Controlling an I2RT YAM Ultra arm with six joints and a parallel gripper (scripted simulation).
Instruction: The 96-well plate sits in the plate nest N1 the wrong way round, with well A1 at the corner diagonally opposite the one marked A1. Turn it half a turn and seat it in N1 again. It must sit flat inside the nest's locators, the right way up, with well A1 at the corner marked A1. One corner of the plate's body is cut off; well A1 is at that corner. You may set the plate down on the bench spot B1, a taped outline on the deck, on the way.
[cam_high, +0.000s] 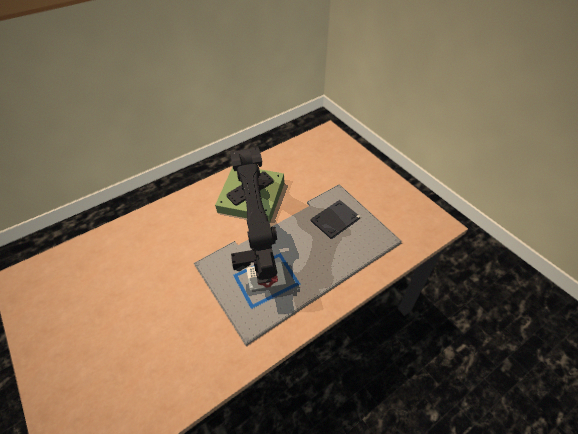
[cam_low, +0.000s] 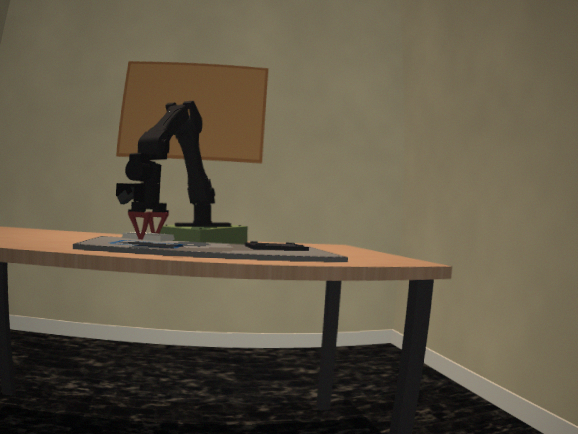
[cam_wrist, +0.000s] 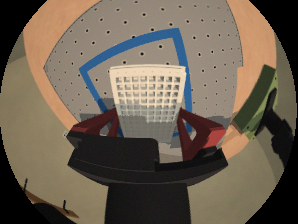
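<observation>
Right now my hand is 38 cm to the right of the black plate nest N1, 4 cm past it and 2 cm above it. From my hand the other things lie so: white 96-well plate (right at my hand).
</observation>
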